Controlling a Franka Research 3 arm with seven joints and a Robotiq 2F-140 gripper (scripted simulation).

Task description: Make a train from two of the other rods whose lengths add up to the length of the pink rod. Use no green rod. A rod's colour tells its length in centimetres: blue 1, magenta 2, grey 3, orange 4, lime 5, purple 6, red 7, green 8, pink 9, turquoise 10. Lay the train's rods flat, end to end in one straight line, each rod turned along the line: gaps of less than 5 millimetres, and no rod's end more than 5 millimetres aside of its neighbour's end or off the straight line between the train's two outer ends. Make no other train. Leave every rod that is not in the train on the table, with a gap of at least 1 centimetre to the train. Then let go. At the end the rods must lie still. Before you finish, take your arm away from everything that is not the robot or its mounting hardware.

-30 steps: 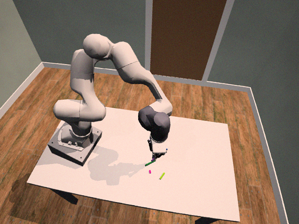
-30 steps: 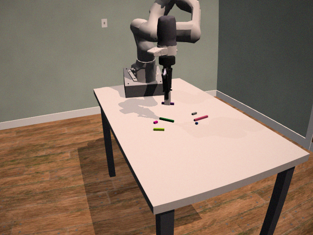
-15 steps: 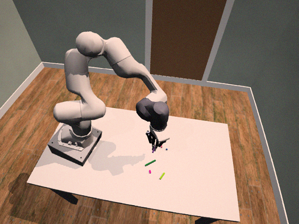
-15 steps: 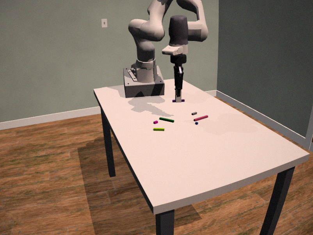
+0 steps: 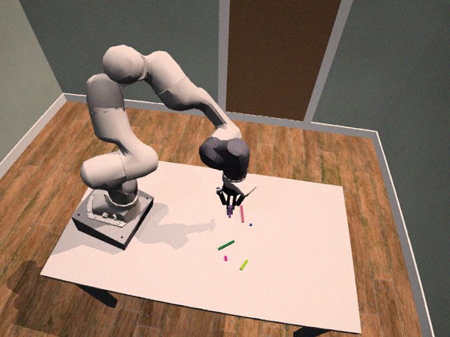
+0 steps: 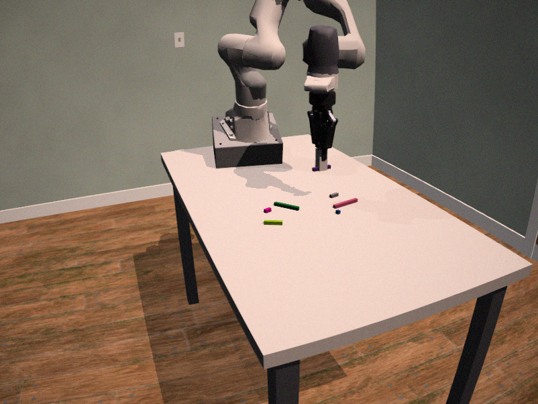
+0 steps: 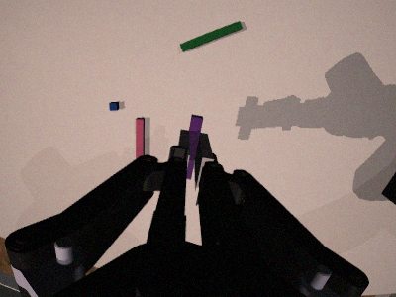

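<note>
My hand is 130 mm above the grey rod and 60 mm to the right of it. The rest, counted from my hand: blue rod: 130 mm below, 100 mm ahead, 20 mm to the right; pink rod: 130 mm below, 70 mm ahead, 40 mm to the left; purple rod: 30 mm below.
</note>
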